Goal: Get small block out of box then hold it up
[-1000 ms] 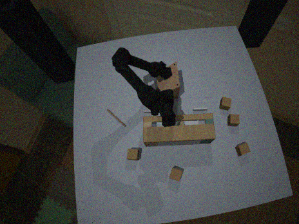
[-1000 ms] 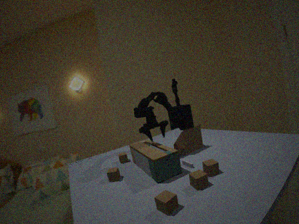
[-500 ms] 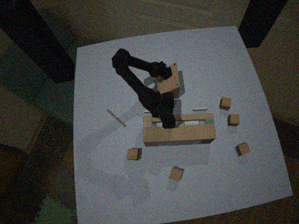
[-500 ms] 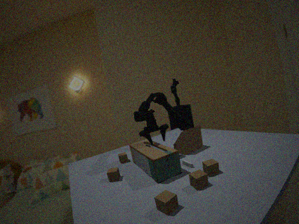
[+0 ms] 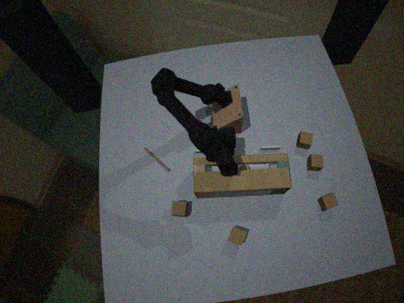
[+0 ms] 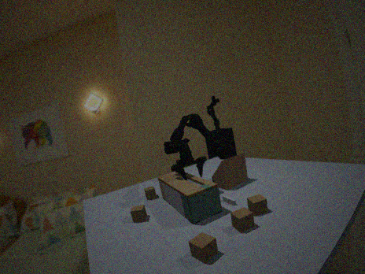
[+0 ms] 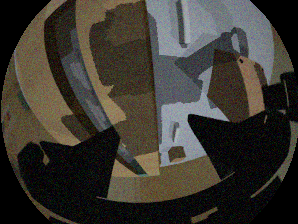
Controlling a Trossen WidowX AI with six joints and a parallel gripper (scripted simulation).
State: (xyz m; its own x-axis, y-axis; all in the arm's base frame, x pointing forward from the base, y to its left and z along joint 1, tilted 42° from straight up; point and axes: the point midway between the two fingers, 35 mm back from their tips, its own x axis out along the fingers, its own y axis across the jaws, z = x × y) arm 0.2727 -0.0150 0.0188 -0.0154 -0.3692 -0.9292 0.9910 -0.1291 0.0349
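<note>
Right now my gripper tip is 40 mm short of the tan box, 40 mm above it and 20 mm to the right of it. The rest, counted from my gripper tip: tan block: 50 mm ahead, 30 mm to the left, 20 mm below; then thin stick: 340 mm to the right, 100 mm below, 80 mm behind.
</note>
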